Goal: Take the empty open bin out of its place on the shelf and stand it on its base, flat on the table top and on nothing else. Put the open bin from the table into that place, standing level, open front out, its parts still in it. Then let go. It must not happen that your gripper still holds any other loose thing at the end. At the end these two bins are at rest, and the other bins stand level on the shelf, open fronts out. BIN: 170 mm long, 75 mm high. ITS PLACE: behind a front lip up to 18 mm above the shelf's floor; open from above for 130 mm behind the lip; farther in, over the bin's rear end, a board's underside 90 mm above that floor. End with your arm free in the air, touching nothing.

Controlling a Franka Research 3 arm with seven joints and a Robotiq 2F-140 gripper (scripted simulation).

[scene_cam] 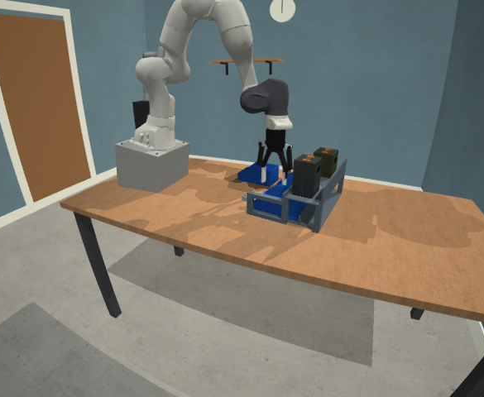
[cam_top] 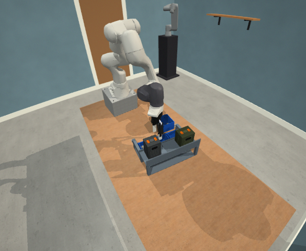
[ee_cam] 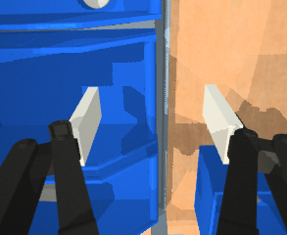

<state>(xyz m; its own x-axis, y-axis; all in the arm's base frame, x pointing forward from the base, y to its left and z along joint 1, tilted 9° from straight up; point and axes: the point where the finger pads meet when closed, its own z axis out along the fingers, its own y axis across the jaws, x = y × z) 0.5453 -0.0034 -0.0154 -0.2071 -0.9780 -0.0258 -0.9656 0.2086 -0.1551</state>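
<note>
The shelf lip lies 10 mm behind my hand and 70 mm below it. Also, from my hand: black box (140 mm ahead, 150 mm to the right, 80 mm above); then green box (200 mm ahead, 70 mm to the left, 70 mm above).
</note>
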